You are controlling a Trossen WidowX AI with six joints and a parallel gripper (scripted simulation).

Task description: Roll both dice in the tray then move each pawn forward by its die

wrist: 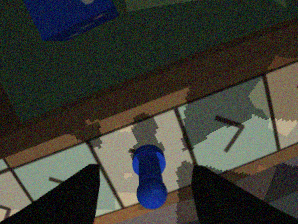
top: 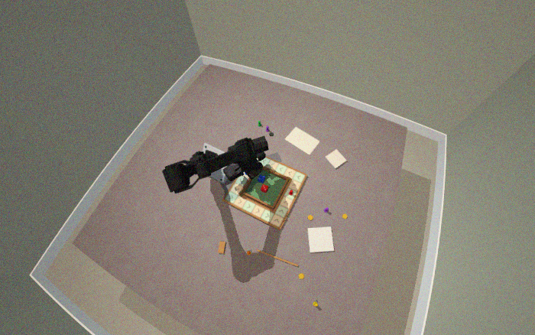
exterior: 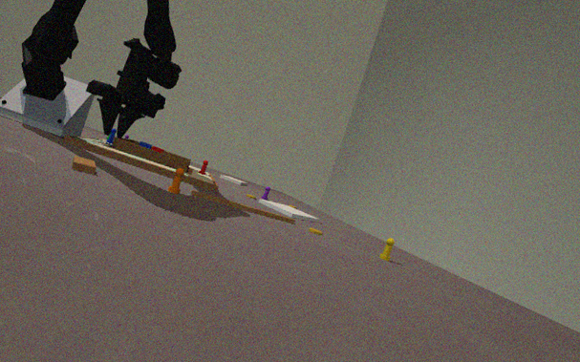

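Now: gripper tip 11 cm short of the green tray, 3 cm to the left of it and 2 cm above it. The rest, counted from my gripper tip: blue pawn right at my gripper tip; then small wooden block 34 cm to the right, 5 cm ahead, 2 cm below; then red pawn 22 cm ahead, 1 cm to the right.
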